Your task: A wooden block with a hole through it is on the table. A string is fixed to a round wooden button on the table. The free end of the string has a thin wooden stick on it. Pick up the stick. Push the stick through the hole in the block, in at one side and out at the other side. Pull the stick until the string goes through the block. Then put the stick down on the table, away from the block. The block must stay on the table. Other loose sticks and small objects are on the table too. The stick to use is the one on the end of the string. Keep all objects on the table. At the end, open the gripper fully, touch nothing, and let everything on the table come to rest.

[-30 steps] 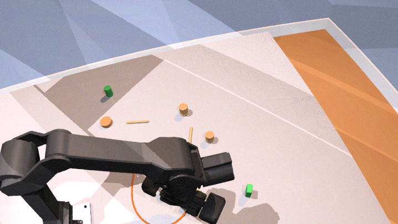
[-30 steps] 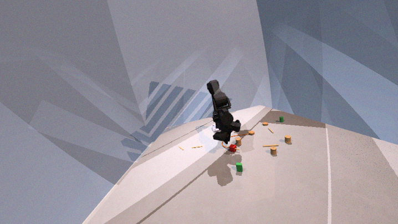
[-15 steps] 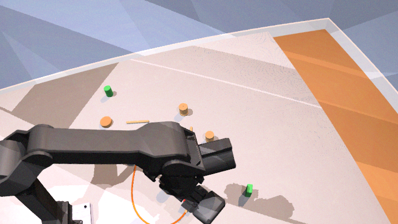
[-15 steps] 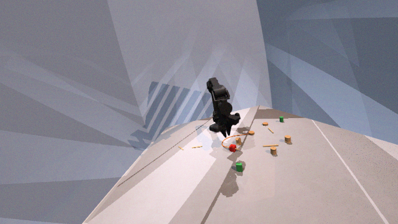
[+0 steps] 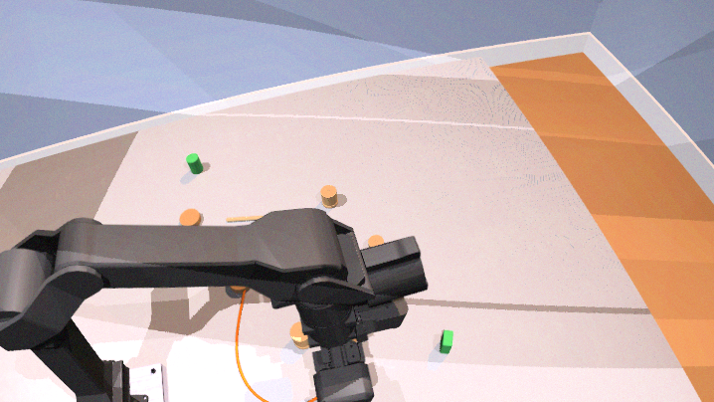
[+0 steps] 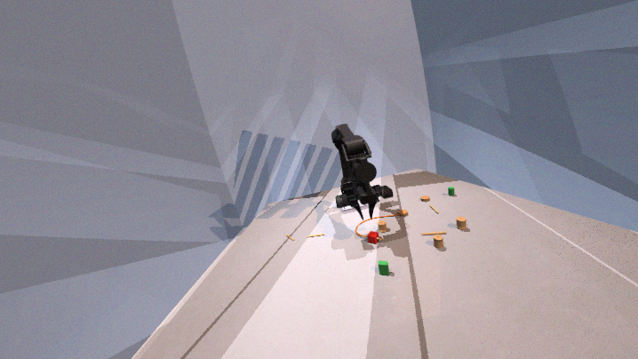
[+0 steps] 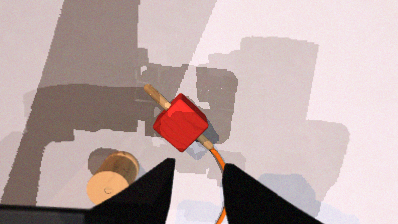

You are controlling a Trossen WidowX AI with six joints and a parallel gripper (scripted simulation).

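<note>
Now: the red block 80 mm below my gripper tip and 10 mm to the left of it. Round my gripper tip: green block (160 mm ahead, 70 mm below, 20 mm to the left); then round wooden button (170 mm behind, 160 mm to the left, 90 mm below); then pale wooden cylinder (70 mm below, 60 mm behind, 50 mm to the left).
</note>
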